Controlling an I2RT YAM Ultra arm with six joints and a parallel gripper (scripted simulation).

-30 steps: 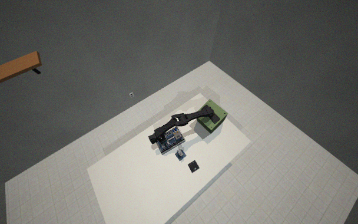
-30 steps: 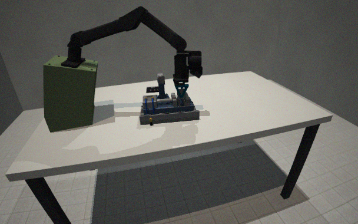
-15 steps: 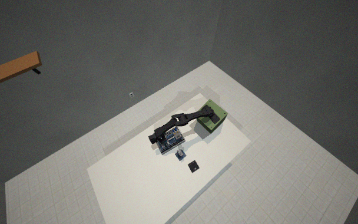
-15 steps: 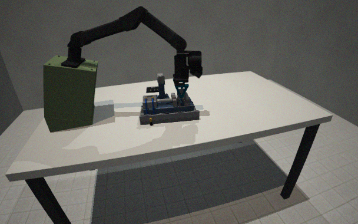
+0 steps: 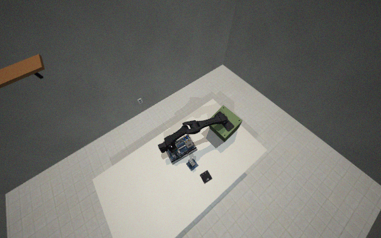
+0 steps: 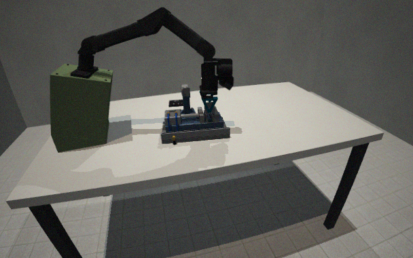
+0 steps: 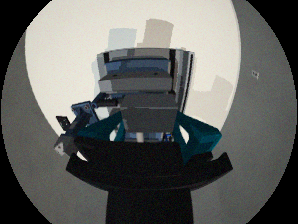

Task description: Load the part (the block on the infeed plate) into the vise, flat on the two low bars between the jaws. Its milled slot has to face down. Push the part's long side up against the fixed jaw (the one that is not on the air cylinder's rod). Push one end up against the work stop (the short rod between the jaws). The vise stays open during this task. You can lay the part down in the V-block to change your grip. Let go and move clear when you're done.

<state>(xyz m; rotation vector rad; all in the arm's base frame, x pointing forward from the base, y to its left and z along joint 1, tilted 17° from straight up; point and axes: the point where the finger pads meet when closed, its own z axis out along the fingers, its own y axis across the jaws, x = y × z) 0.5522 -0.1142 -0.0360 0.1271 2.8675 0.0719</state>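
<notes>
The cylinder rod is 8 cm behind my hand, 3 cm to the left of it and 4 cm below it. The rest, counted from my hand: grey block part: 1 cm below; air cylinder: 16 cm behind, 3 cm to the left, 4 cm below; vise: 6 cm behind, 3 cm to the left, 8 cm below.
</notes>
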